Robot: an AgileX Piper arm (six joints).
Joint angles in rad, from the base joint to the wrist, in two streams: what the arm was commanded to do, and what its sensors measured. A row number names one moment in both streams.
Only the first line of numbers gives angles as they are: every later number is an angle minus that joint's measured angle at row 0.
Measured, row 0:
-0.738 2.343 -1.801 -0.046 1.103 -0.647
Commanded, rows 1 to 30:
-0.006 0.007 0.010 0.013 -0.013 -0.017
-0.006 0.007 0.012 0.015 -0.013 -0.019
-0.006 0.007 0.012 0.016 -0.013 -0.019
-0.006 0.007 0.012 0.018 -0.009 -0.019
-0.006 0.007 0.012 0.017 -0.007 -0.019
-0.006 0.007 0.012 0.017 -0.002 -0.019
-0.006 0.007 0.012 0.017 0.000 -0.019
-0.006 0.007 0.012 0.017 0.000 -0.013
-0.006 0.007 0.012 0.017 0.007 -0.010
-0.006 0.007 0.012 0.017 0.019 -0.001
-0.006 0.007 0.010 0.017 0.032 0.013
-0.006 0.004 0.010 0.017 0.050 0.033
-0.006 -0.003 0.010 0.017 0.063 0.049
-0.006 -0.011 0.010 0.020 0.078 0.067
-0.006 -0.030 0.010 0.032 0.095 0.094
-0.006 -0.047 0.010 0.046 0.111 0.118
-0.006 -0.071 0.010 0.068 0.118 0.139
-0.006 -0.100 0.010 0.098 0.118 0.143
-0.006 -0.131 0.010 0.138 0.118 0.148
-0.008 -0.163 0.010 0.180 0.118 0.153
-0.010 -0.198 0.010 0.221 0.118 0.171
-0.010 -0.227 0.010 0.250 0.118 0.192
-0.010 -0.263 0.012 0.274 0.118 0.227
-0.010 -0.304 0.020 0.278 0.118 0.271
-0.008 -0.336 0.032 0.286 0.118 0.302
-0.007 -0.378 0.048 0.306 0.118 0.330
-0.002 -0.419 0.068 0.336 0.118 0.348
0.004 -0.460 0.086 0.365 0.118 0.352
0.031 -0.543 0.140 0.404 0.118 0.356
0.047 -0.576 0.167 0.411 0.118 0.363
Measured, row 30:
0.002 -0.448 0.083 0.341 0.104 0.331
